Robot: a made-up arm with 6 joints. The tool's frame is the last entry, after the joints.
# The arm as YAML. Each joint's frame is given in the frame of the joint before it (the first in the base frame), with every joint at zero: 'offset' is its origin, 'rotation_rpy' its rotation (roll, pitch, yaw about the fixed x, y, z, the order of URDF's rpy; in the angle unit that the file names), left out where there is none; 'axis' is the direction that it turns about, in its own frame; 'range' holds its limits. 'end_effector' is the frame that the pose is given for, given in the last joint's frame.
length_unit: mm
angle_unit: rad
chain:
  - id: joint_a
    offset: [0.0, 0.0, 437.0]
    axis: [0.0, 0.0, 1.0]
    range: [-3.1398, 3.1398]
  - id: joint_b
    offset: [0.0, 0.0, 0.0]
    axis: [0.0, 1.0, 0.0]
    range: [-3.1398, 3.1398]
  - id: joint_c
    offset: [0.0, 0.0, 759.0]
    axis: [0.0, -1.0, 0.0]
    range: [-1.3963, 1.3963]
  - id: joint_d
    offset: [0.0, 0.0, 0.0]
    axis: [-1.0, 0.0, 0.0]
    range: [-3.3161, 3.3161]
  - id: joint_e
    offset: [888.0, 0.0, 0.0]
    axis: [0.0, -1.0, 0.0]
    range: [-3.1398, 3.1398]
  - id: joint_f
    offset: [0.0, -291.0, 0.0]
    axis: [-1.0, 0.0, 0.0]
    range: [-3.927, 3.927]
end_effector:
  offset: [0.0, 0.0, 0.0]
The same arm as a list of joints. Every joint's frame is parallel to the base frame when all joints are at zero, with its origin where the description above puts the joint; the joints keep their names.
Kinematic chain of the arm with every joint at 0, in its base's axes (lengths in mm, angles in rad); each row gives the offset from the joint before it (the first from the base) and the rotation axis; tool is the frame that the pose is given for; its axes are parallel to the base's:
joint_a: xyz 0 0 437 axis +z
joint_b: xyz 0 0 0 axis +y
joint_c: xyz 0 0 759 axis -y
joint_d: xyz 0 0 0 axis -x
joint_e: xyz 888 0 0 axis -y
joint_f: xyz 0 -291 0 axis -x
tool: xyz 0 0 0
Joint limits (rad, base to tool): -3.1398..3.1398 -3.1398..3.1398 -1.3963..1.3963 -3.3161..3.3161 -3.1398..3.1398 -3.927..3.927

